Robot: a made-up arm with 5 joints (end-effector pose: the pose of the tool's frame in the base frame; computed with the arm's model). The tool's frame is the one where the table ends.
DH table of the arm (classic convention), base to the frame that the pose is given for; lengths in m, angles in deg. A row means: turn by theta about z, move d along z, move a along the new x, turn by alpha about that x. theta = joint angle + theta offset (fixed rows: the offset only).
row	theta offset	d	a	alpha
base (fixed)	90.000	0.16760	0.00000	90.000
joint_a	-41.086	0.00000	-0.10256	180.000
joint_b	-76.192	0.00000	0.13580	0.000
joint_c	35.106	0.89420	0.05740	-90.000
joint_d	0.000	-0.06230	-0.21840	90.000
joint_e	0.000	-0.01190	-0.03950	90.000
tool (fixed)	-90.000	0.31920	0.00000	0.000
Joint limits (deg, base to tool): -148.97..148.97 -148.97..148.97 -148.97..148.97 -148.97..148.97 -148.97..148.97
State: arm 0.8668 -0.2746 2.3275 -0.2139 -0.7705
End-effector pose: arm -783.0 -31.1 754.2 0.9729 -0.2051 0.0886 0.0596
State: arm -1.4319 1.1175 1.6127 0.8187 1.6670
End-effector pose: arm -810.8 -115.3 191.1 0.8938 0.2065 0.3774 0.1264
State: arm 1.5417 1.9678 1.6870 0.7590 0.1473
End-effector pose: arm -1030.5 446.1 8.1 0.3961 -0.8401 -0.3083 -0.2055
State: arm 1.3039 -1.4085 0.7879 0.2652 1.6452
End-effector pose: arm -855.8 -345.2 203.1 0.9816 0.1380 0.1292 0.0281
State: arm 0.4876 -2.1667 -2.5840 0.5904 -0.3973
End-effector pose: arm -1094.9 -71.7 573.2 0.9070 -0.3044 -0.1921 -0.2185
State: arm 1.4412 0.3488 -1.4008 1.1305 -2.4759
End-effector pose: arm -1236.9 127.1 333.3 0.6686 -0.5158 -0.0046 0.5356
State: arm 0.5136 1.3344 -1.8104 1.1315 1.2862
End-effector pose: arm -819.6 -82.7 330.8 0.8349 -0.1247 0.4866 -0.2249
